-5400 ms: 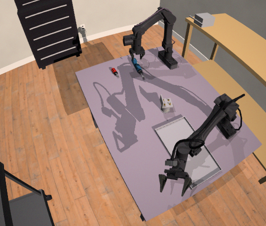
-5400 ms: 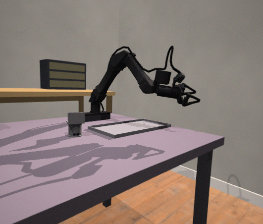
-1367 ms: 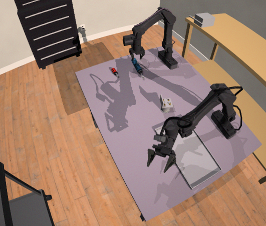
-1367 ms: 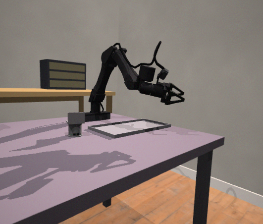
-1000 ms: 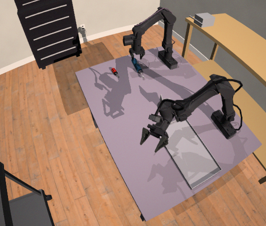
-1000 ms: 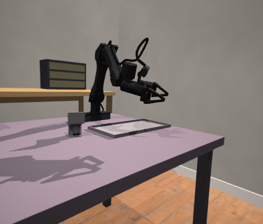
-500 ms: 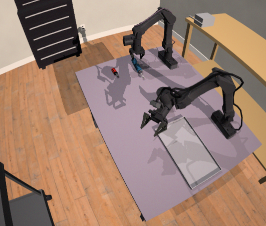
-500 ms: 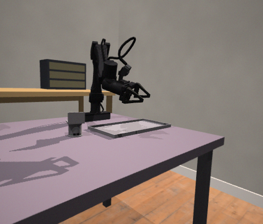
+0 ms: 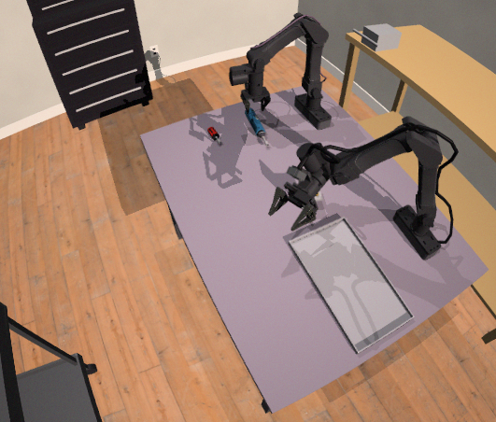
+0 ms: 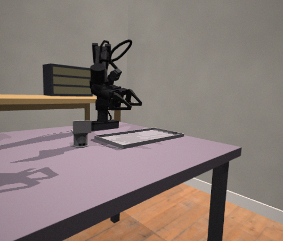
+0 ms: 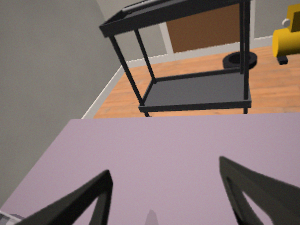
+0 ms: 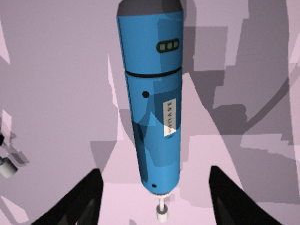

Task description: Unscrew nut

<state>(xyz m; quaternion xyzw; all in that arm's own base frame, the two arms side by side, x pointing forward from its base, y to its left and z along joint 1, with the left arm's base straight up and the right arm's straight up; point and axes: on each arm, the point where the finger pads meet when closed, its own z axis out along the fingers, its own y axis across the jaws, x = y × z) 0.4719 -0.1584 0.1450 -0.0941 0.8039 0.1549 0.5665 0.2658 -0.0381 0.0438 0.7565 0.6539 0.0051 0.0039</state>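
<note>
Now: left hand 19 cm past the white L-shaped bracket, 13 cm to the left of it and 11 cm above it. Round my left hand: shallow tray (16 cm behind, 19 cm to the left, 17 cm below); then joint module (19 cm behind, 13 cm to the right, 15 cm below); then socket (19 cm behind, 45 cm to the right, 16 cm below).
</note>
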